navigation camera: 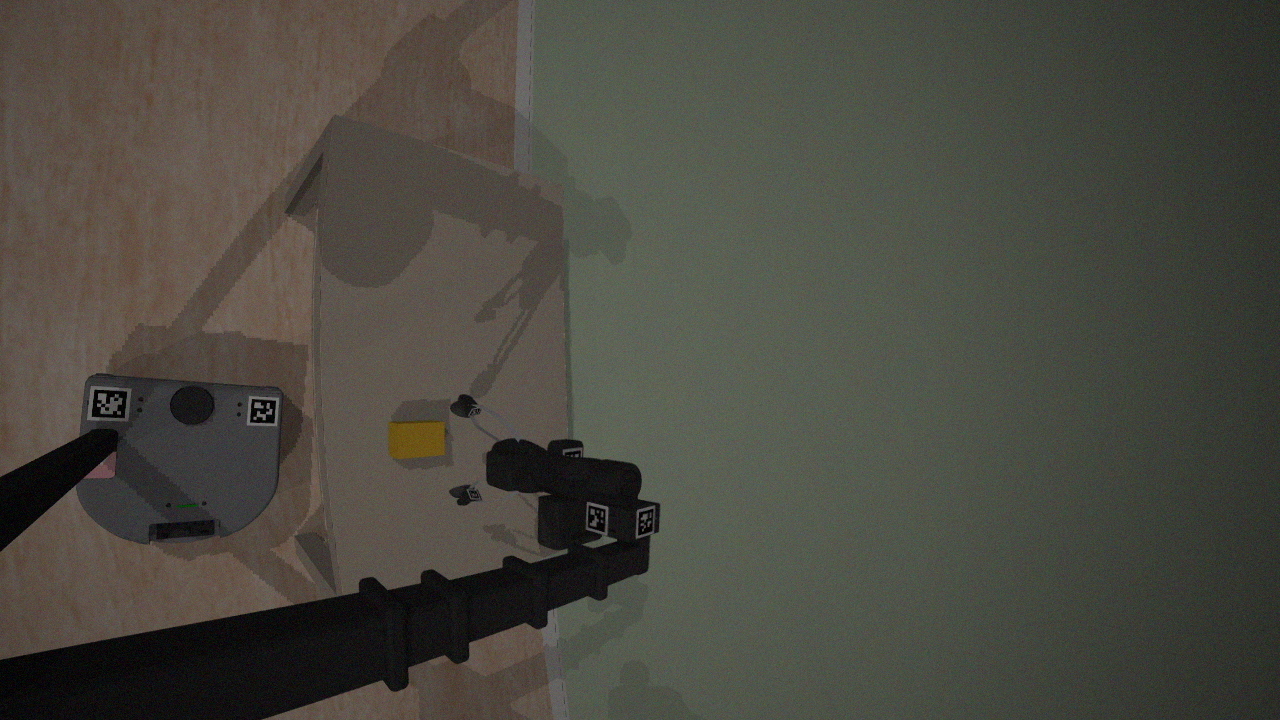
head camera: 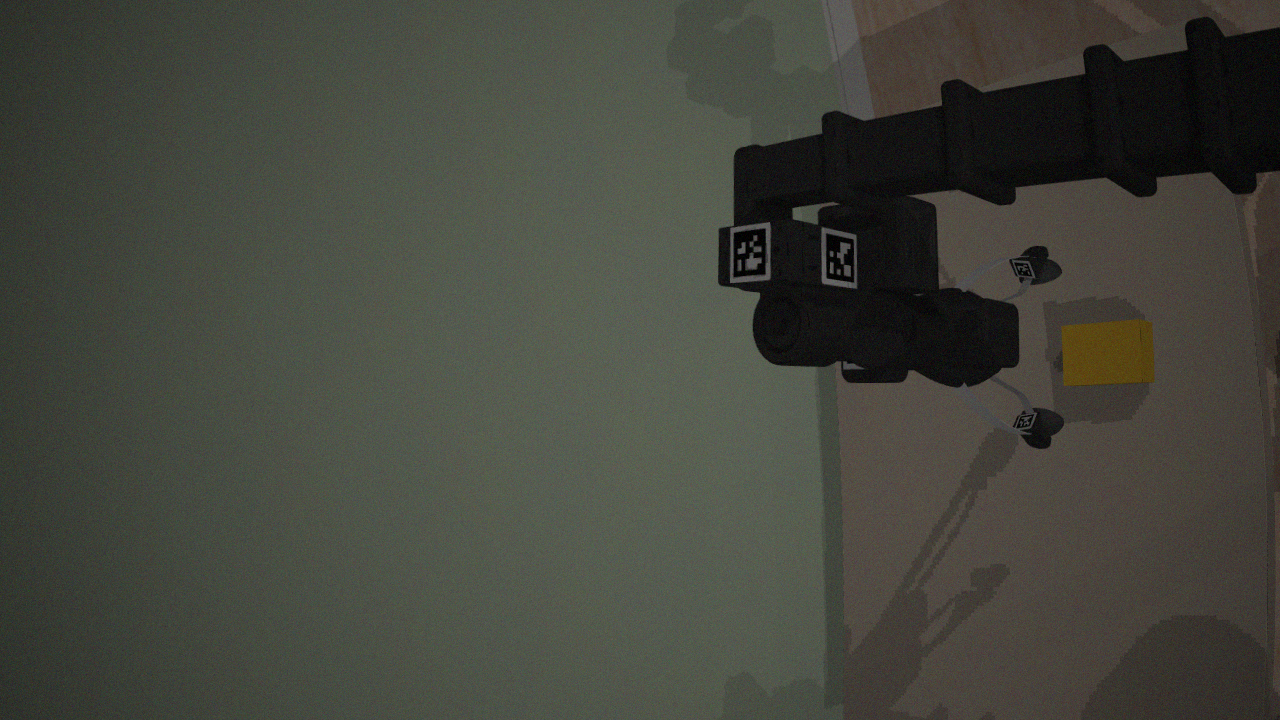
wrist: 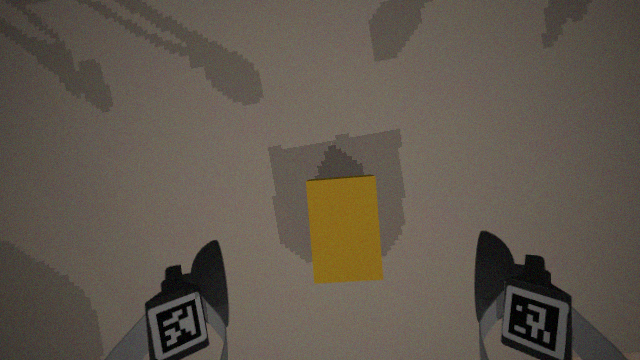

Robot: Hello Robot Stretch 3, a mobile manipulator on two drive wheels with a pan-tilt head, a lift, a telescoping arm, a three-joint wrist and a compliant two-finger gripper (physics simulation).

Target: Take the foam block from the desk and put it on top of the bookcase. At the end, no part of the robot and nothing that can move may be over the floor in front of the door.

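Seen in the pictures: gripper, fingertip midpoint: (navigation camera: 456, 448) (head camera: 1049, 347); robot's base, link origin: (navigation camera: 193, 403).
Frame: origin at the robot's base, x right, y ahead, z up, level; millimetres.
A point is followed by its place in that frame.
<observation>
The yellow foam block (head camera: 1107, 353) @(x 343, y -21, z 495 mm) (navigation camera: 416, 439) @(x 340, y -20, z 495 mm) (wrist: 345, 230) lies flat on a tan furniture top (head camera: 1092, 546) @(x 364, y 178, z 450 mm) (navigation camera: 384, 340) @(x 284, y 148, z 450 mm) (wrist: 150, 150) against the green wall. By its narrow shape and the side panels at its front corners, this looks like the bookcase, but the views do not fully settle that. My gripper (head camera: 1045, 343) @(x 355, y -22, z 616 mm) (navigation camera: 464, 450) @(x 355, y -22, z 616 mm) (wrist: 346, 265) @(x 355, y -22, z 616 mm) is open and empty. It hangs above the block and towards the wall, with its fingers spread wider than the block and touching neither it nor the top. The door does not show in these views.
My telescoping arm (head camera: 1029, 125) @(x 199, y -103, z 968 mm) (navigation camera: 501, 591) @(x 200, y -88, z 968 mm) reaches across one end of the furniture, its wrist near the green wall (head camera: 402, 358) @(x 949, y 0, z 936 mm) (navigation camera: 895, 358) @(x 925, y 166, z 1148 mm). My wheeled base (navigation camera: 179, 461) @(x -15, y -104, z 159 mm) stands on the wooden floor (navigation camera: 134, 179) @(x -180, y 463, z 0 mm), a short gap from the furniture's front edge. Dark shadows cross the top.
</observation>
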